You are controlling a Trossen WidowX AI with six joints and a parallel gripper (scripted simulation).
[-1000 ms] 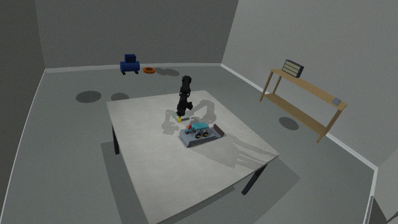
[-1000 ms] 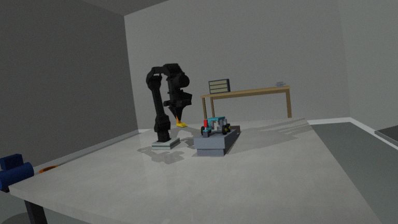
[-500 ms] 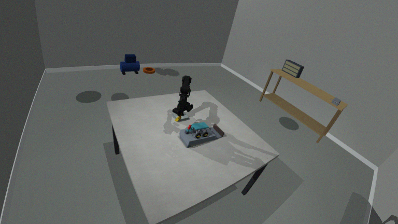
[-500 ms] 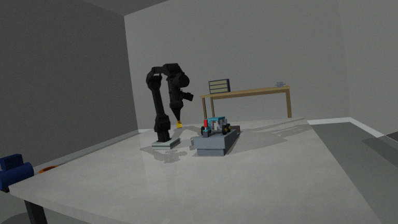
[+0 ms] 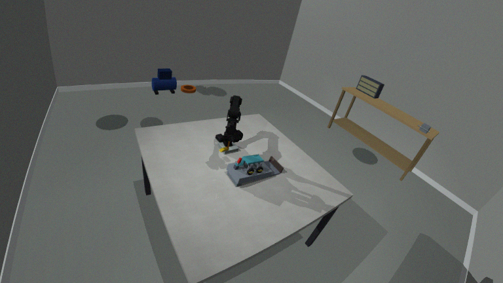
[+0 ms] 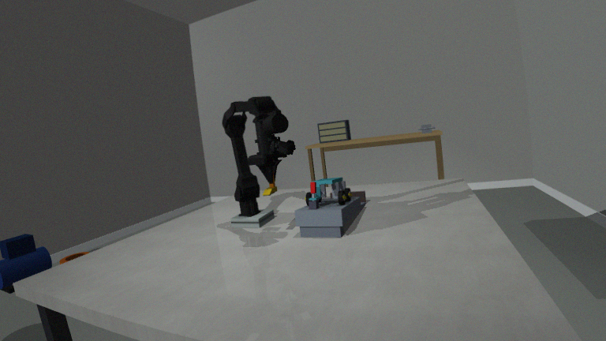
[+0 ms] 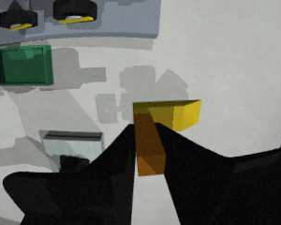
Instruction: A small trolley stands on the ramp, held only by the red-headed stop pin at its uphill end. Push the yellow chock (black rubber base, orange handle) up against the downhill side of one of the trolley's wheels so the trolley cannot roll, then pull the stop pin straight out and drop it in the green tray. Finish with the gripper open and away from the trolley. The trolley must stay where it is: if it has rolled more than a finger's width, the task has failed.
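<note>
Now: gripper tip 130 mm short of the red-headed stop pin, 50 mm above it and 30 mm to the right of it. The rest, counted from my gripper tip: grey ramp (140 mm to the left, 140 mm ahead, 130 mm below); then yellow chock (20 mm to the right, 10 mm below); then teal trolley (140 mm ahead, 130 mm to the left, 60 mm below).
</note>
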